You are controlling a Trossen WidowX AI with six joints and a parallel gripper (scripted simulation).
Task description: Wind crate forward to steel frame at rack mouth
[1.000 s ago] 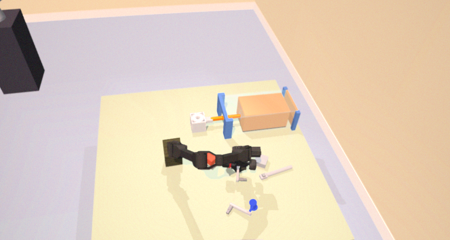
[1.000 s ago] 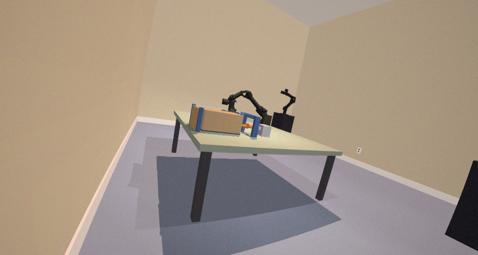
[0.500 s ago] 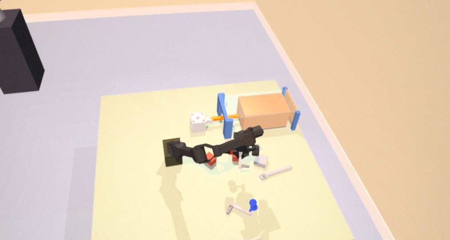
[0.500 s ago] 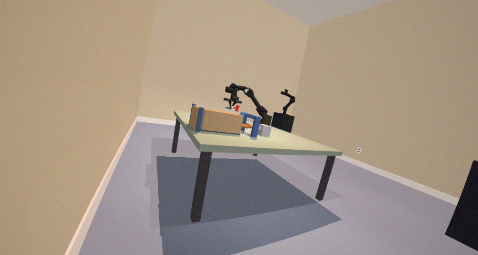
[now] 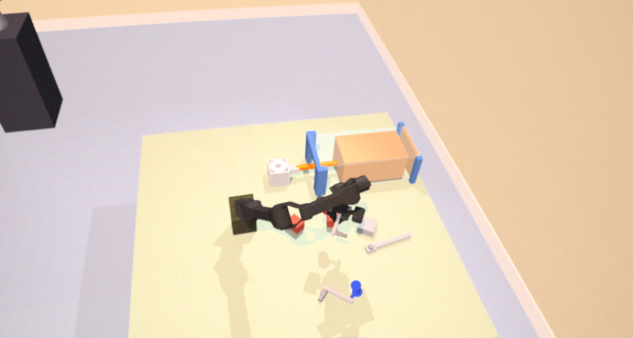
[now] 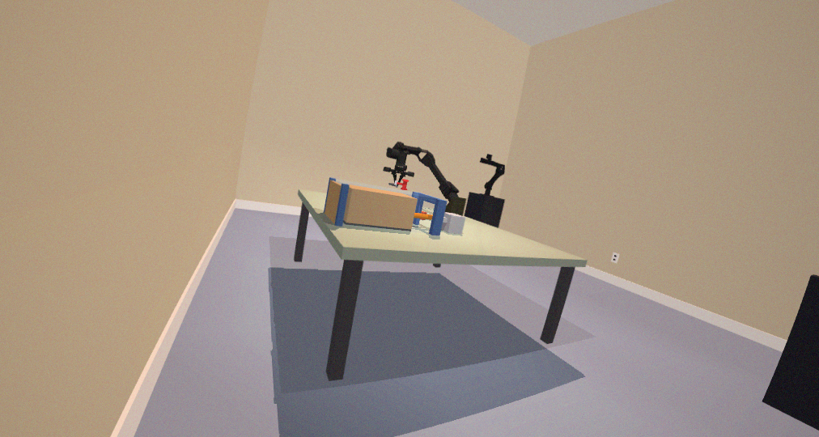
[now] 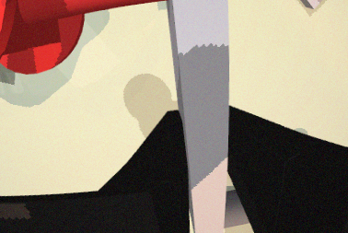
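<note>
Right now the red-knobbed handle is 2 cm to the left of my gripper tip and 1 cm above it. Round my gripper tip: grey block (16 cm ahead, 6 cm to the left, 14 cm below); then red spool grip (1 cm behind, 6 cm to the left, 2 cm above); then blue knob (2 cm ahead, 23 cm to the right, 13 cm below).
</note>
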